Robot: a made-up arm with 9 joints. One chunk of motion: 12 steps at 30 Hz.
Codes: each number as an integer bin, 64 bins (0 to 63) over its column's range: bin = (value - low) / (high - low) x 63, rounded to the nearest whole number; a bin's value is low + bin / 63 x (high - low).
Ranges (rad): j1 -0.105..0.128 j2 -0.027..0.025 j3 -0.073..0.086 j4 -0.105..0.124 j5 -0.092..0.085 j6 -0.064..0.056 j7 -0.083..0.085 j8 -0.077..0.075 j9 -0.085..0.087
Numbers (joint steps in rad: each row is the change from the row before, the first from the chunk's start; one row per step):
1: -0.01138 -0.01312 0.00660 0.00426 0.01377 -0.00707 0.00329 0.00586 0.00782
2: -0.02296 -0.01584 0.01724 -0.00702 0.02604 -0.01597 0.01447 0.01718 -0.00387
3: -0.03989 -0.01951 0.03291 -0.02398 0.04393 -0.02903 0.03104 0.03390 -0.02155
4: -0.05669 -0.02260 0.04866 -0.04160 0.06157 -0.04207 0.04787 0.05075 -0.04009
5: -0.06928 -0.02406 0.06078 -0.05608 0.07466 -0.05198 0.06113 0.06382 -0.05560
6: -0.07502 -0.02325 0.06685 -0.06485 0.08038 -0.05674 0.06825 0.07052 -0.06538
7: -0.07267 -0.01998 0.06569 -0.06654 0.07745 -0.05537 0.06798 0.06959 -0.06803
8: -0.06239 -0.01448 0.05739 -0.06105 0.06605 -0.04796 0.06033 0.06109 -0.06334
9: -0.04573 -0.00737 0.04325 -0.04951 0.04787 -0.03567 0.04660 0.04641 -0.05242
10: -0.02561 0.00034 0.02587 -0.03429 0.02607 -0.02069 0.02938 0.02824 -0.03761
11: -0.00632 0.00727 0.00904 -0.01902 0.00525 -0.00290 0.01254 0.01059 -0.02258
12: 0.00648 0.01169 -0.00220 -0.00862 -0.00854 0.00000 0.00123 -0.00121 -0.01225
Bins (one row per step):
1: 25 17 32 30 38 30 32 34 34
2: 22 14 36 27 42 25 37 39 30
3: 18 9 42 22 48 18 43 46 23
4: 13 5 48 17 55 12 49 53 16
5: 10 4 53 13 59 6 54 58 11
6: 8 5 55 11 61 4 57 61 7
7: 9 9 55 11 60 5 57 61 6
8: 12 15 52 12 56 8 54 57 8
9: 16 24 46 15 50 15 49 51 12
10: 21 33 39 19 42 23 42 44 17
11: 27 42 33 24 35 32 36 36 23
12: 30 47 28 27 30 34 32 31 27

